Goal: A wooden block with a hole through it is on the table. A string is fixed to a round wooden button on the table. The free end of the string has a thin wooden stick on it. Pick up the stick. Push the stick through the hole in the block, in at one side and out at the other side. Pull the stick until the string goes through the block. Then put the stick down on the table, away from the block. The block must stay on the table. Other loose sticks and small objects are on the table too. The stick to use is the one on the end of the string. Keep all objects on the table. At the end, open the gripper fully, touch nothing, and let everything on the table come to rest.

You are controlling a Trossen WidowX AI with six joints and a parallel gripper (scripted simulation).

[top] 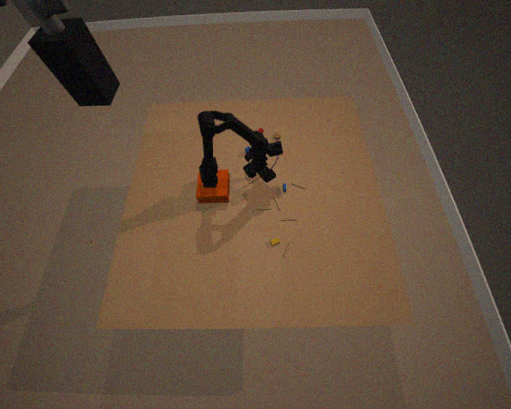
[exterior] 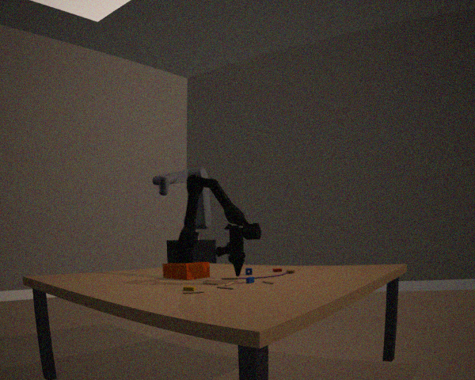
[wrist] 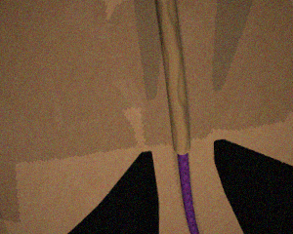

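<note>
Right now my gripper tip is 2 cm past the thin wooden stick, 1 cm to the left of it and 1 cm above it. Also, from my gripper tip: yellow piece 35 cm to the right, 8 cm ahead, 1 cm below; then round wooden button 27 cm to the left, 9 cm ahead, 1 cm below; then red piece 31 cm to the left, 1 cm below, 1 cm behind.
</note>
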